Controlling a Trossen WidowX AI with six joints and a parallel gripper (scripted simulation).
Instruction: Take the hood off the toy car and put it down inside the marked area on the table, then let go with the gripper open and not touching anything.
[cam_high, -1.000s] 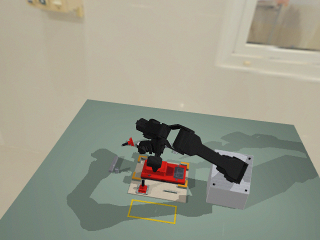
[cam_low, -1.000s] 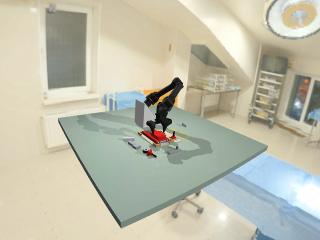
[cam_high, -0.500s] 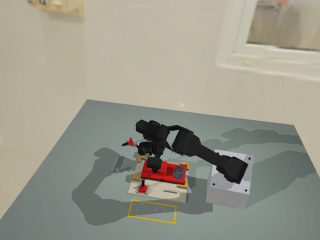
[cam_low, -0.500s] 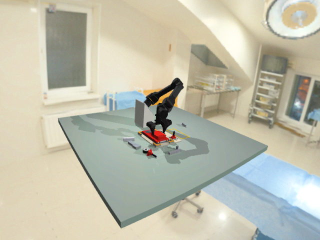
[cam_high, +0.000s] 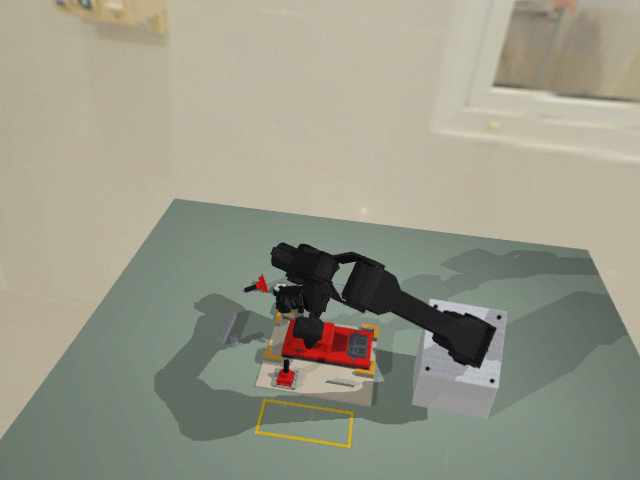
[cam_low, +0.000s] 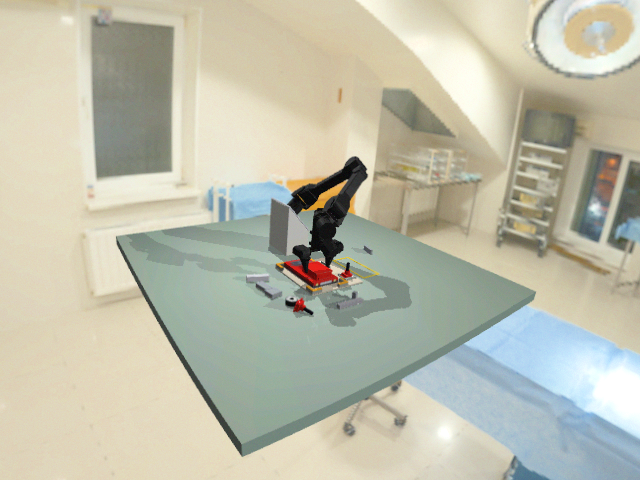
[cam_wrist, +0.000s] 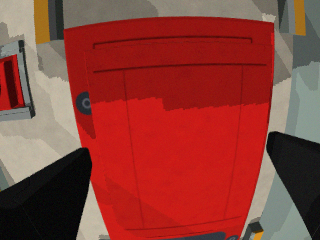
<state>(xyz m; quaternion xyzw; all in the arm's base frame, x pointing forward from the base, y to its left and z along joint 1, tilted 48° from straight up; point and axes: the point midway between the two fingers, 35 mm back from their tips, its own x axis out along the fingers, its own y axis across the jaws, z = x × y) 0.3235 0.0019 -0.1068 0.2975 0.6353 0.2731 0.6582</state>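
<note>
Now: gripper tip 2 cm past the beige base plate, 2 cm to the right of it and 3 cm above it. Also, from my gripper tip: wheel (11 cm ahead, 18 cm to the right, 3 cm below).
</note>
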